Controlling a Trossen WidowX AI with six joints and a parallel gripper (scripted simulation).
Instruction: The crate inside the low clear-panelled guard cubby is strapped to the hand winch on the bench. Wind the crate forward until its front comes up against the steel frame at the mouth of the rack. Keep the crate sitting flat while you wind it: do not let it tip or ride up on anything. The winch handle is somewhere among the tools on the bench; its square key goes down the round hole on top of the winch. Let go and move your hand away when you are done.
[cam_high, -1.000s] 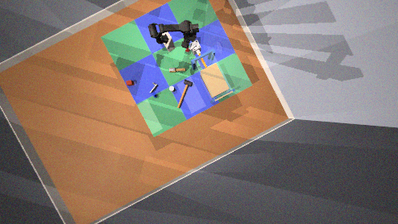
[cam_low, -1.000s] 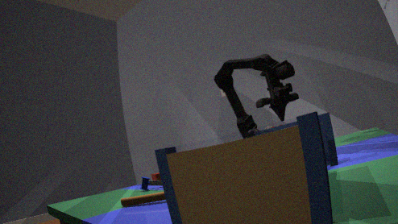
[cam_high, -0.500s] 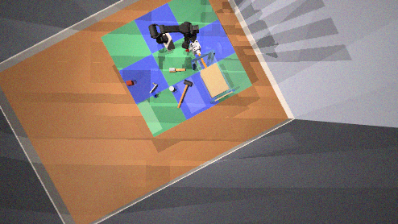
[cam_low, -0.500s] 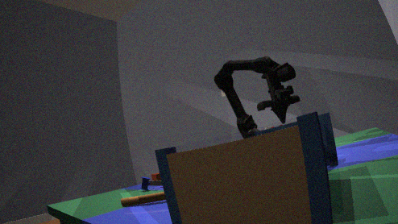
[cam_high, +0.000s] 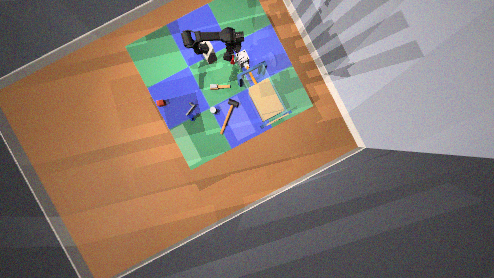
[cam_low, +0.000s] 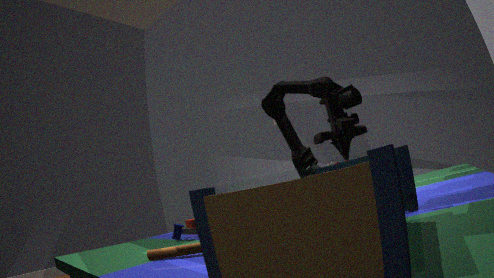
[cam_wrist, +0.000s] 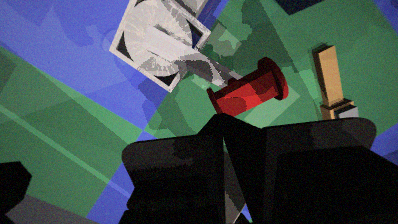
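The red grip lies 3 cm ahead of my gripper tip, 1 cm to the right of it and 4 cm below it. From my gripper tip the other things lie so: blue-framed guard cubby: 42 cm ahead, 6 cm to the left, 9 cm below; winch: 8 cm to the left, 14 cm below; blue piece: 21 cm ahead, 58 cm to the right, 14 cm below.
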